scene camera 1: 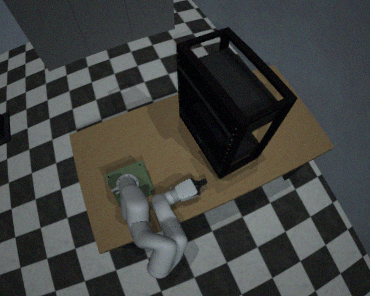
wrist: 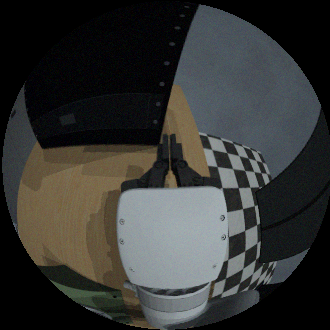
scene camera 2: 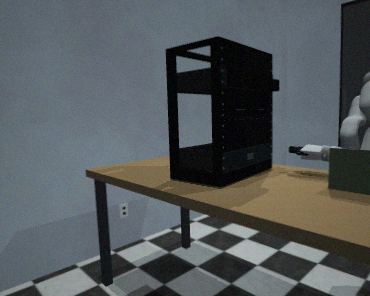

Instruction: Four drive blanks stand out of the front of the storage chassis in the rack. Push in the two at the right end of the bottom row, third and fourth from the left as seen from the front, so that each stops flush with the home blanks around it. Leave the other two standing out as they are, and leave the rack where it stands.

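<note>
The black rack stands upright on the wooden table. Its front is very dark. Faint short light lines show mid-height on the front in scene camera 2, but I cannot make out the storage chassis's outline or the separate drive blanks, nor which stand out. My gripper is shut and empty, with its two black fingers together. It is held roughly level, low over the table, in front of the rack and apart from it. In the wrist view the fingertips show just below and right of the rack's lower right front corner.
A dark panel with a small grey label crosses the rack's lower front. A dark block juts from the rack's far upper edge. The arm's base stands on a green plate on the table. A grey cabinet stands beyond.
</note>
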